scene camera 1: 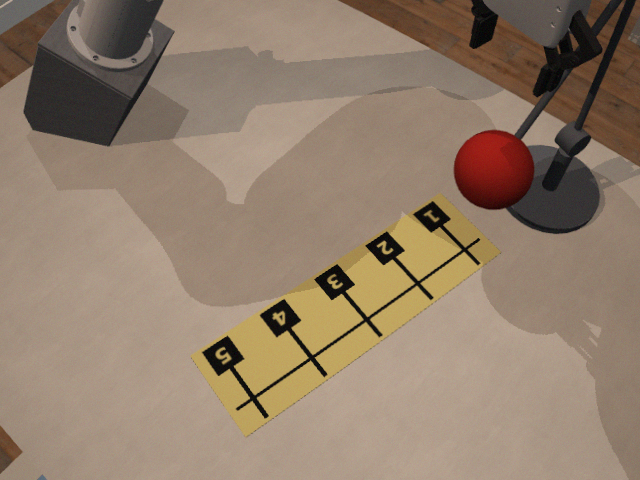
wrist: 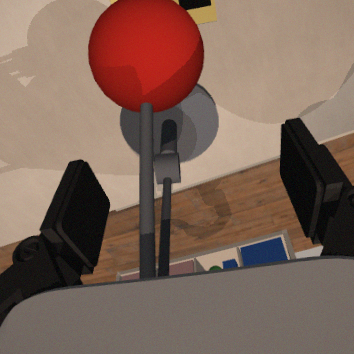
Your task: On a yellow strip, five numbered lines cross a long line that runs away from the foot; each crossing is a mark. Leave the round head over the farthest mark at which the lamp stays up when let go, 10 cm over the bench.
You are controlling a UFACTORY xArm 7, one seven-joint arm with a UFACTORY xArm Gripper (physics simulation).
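Where they show: gripper, fingertip midpoint: [scene camera 1: 511,66] [wrist: 185,164]; arm's base at its link origin: [scene camera 1: 110,35].
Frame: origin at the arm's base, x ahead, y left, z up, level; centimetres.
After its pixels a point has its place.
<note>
The lamp has a dark round foot [scene camera 1: 573,206] {x 61.7, y 35.7, z -15.5 cm} [wrist: 202,120] {x 51.5, y 37.3, z -15.5 cm}, a joint [scene camera 1: 572,138] {x 57.1, y 34.9, z -3.4 cm} [wrist: 167,167] {x 56.3, y 35.1, z -3.4 cm} and two thin rods. Its red round head [scene camera 1: 493,169] {x 54.3, y 18.2, z 1.7 cm} [wrist: 146,52] {x 52.2, y 19.8, z 2.6 cm} hangs above the bench between the foot and the mark 1 end of the yellow strip [scene camera 1: 263,356] {x 46.5, y -12.6, z -16.8 cm} [wrist: 207,16] {x 46.6, y 22.9, z -16.8 cm}. The strip's numbers run 1 nearest the foot to 5 farthest. My gripper [scene camera 1: 507,69] {x 50.5, y 22.4, z 12.6 cm} [wrist: 185,164] {x 50.5, y 22.4, z 12.6 cm} is open, above and behind the head. In the wrist view both rods pass between its fingers, with space on either side. The tops of the rods are hidden.
The robot's dark base block [scene camera 1: 77,93] {x 1.0, y -8.1, z -5.3 cm} stands at the upper left of the bench [scene camera 1: 413,392] {x 63.1, y -2.4, z -16.9 cm}. A wooden floor [scene camera 1: 408,23] [wrist: 250,200] lies past the bench edge behind the foot. A compartment tray [wrist: 287,245] with blue and green things shows low in the wrist view.
</note>
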